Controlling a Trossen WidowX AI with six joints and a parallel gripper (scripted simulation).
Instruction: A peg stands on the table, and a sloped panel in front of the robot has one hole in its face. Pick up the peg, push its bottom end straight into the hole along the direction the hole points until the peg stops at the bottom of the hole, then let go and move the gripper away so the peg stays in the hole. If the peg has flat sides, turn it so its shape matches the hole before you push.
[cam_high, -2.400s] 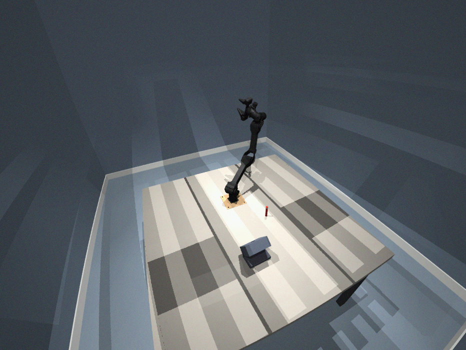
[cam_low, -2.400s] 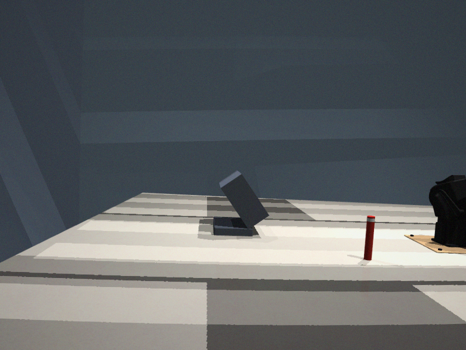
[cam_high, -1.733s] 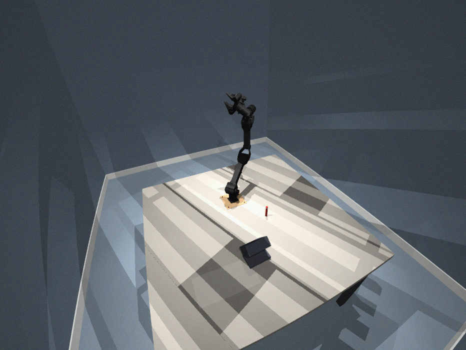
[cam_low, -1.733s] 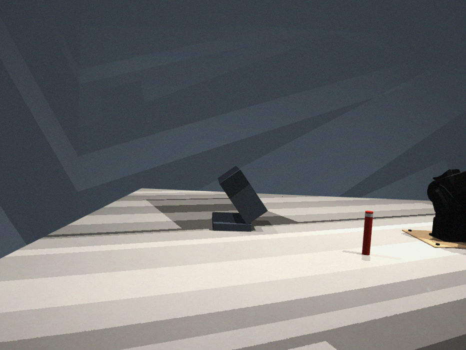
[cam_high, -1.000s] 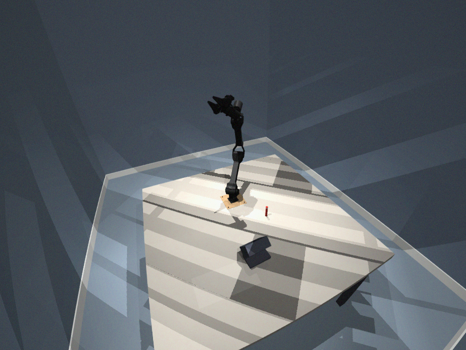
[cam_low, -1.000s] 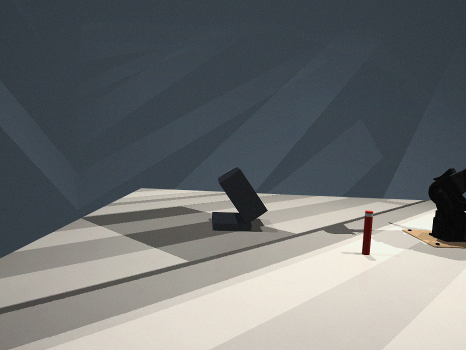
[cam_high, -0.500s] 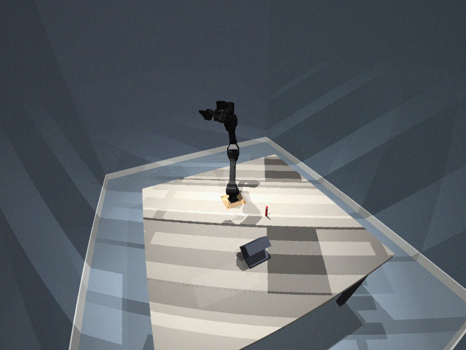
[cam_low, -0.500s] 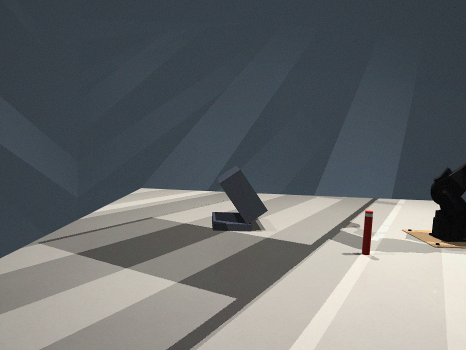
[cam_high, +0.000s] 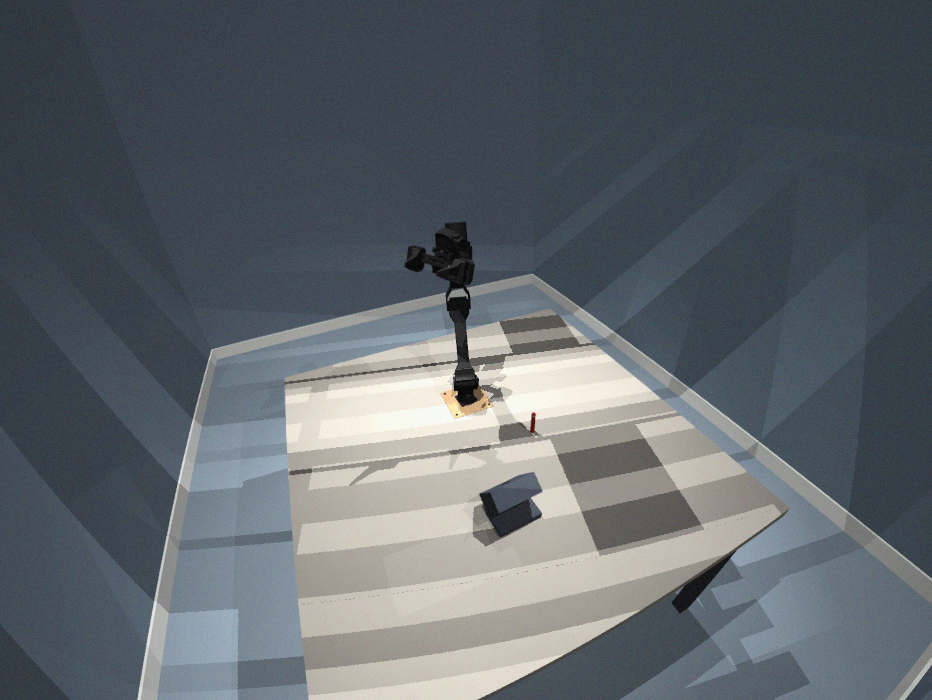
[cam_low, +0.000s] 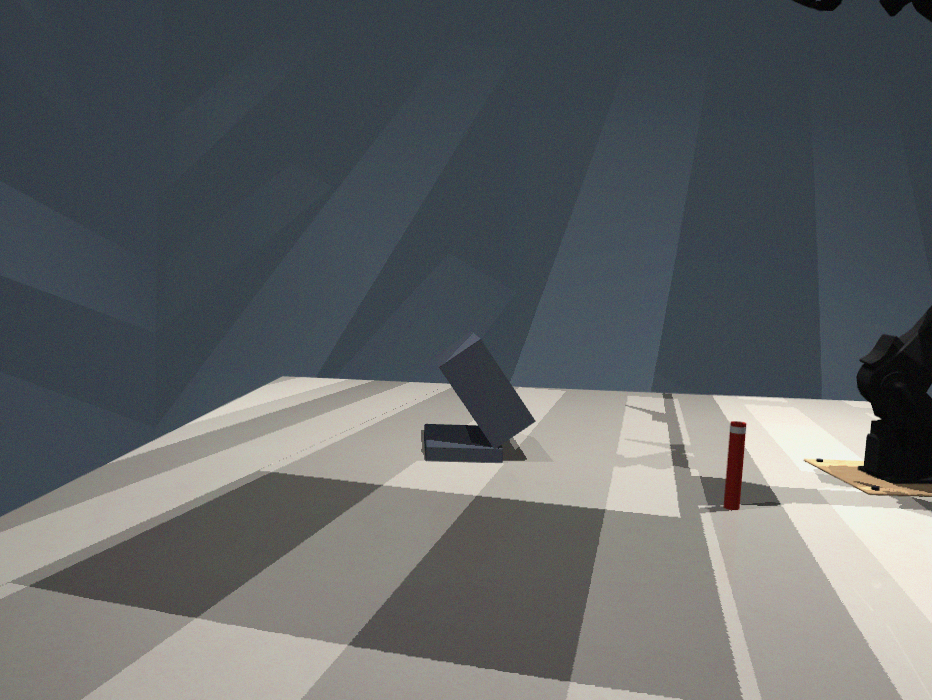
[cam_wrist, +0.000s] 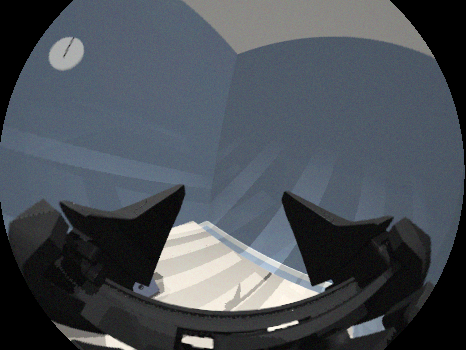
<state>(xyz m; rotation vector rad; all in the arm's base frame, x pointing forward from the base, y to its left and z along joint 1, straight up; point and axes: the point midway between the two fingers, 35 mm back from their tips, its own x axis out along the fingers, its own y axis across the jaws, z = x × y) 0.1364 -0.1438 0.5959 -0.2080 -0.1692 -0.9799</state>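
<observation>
My gripper tip is 550 mm above the red round peg, 290 mm to the right of it and 100 mm short of it. Also, from my gripper tip: sloped panel (530 mm below, 310 mm ahead, 60 mm to the left); then dark base block (600 mm below, 330 mm ahead, 60 mm to the left).
</observation>
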